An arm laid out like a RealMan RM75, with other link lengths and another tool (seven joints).
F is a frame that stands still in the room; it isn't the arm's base.
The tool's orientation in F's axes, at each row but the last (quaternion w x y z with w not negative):
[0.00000 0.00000 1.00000 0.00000]
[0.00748 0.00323 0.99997 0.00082]
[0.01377 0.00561 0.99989 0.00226]
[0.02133 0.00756 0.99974 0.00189]
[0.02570 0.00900 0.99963 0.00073]
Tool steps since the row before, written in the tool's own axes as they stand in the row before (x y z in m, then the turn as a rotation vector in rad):
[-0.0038 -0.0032 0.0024 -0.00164 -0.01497 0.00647]
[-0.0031 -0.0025 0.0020 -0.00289 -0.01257 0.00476]
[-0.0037 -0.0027 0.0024 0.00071 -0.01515 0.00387]
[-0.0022 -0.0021 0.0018 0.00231 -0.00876 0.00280]
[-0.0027 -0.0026 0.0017 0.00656 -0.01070 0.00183]
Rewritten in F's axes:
[0.0038 -0.0032 -0.0024 0.00164 -0.01497 -0.00647]
[0.0031 -0.0025 -0.0020 0.00288 -0.01258 -0.00474]
[0.0037 -0.0027 -0.0023 -0.00077 -0.01512 -0.00396]
[0.0022 -0.0021 -0.0017 -0.00232 -0.00871 -0.00293]
[0.0027 -0.0026 -0.0016 -0.00665 -0.01058 -0.00219]

